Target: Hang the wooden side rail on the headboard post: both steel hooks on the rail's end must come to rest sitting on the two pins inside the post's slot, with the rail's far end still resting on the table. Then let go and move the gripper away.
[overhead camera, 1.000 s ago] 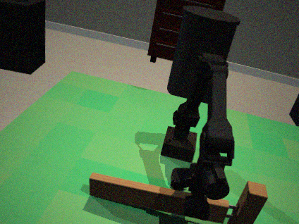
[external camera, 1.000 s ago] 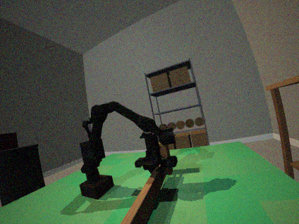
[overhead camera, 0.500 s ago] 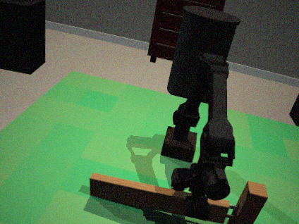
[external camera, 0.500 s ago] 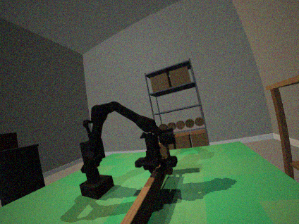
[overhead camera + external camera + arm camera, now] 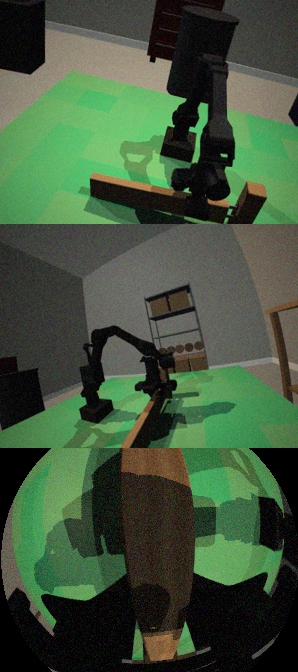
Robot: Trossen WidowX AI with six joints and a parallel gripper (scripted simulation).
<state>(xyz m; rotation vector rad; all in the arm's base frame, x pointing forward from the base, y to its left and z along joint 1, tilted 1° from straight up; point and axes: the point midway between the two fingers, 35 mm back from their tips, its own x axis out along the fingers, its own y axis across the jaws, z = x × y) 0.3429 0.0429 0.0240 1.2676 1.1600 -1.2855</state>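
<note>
The headboard post lies 140 mm to the left of my gripper tip, 40 mm above it and 10 mm ahead of it.
</note>
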